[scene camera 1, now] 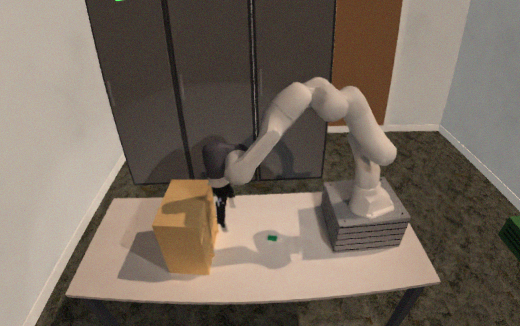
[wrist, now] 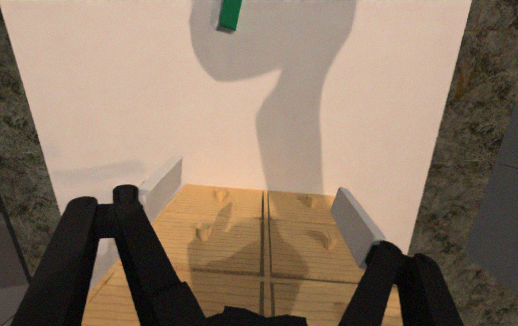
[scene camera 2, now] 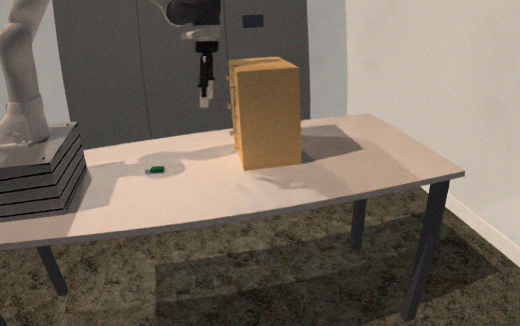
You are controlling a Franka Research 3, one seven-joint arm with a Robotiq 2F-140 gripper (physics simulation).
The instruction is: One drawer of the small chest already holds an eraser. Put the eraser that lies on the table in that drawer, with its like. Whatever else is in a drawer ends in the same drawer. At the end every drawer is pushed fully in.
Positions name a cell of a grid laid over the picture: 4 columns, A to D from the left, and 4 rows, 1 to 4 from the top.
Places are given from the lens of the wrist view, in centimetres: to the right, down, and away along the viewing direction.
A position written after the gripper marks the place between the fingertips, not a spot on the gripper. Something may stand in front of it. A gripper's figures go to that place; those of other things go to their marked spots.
gripper (wrist: C3): 0, 2, 20
drawer (wrist: B3): -6, 6, 36
drawer (wrist: C3): 5, 7, 36
drawer (wrist: B4): -5, 10, 26
